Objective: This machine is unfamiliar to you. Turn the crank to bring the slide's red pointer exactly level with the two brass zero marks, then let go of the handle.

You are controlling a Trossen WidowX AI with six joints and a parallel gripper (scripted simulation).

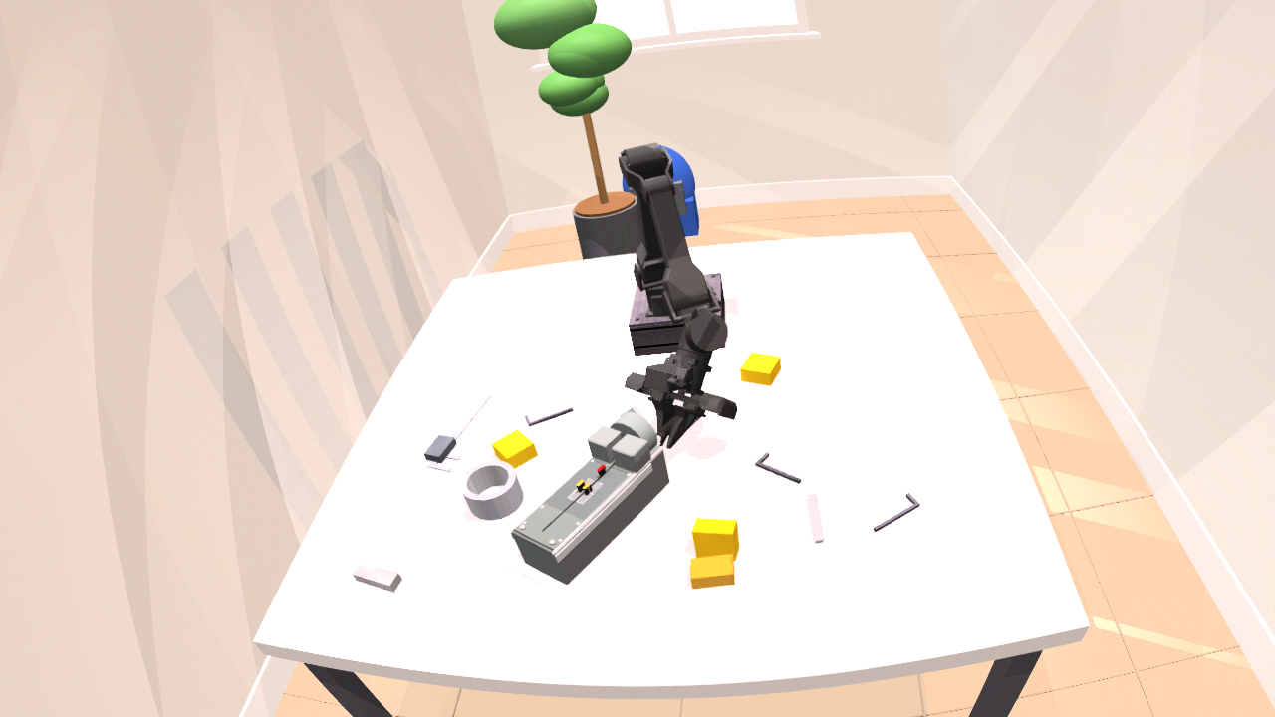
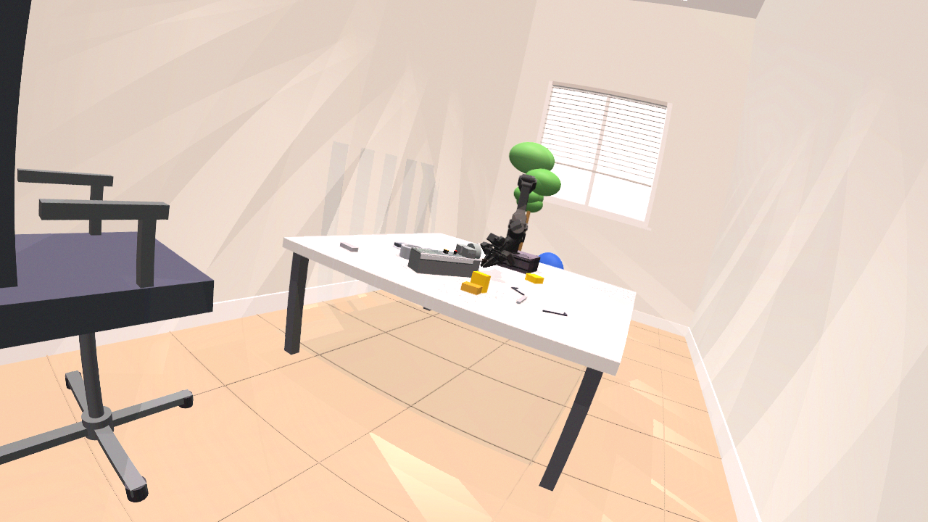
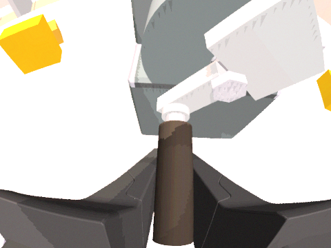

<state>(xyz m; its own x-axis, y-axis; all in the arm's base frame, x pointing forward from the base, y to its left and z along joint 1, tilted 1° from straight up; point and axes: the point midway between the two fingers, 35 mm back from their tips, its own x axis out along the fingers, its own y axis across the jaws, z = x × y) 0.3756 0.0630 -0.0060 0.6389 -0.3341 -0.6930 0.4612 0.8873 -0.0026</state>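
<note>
My gripper tip is now 100 mm short of the red pointer, 70 mm to the left of it and 40 mm below it. Round my gripper tip: brown crank handle (20 mm behind, 20 mm above, 10 mm to the left).
</note>
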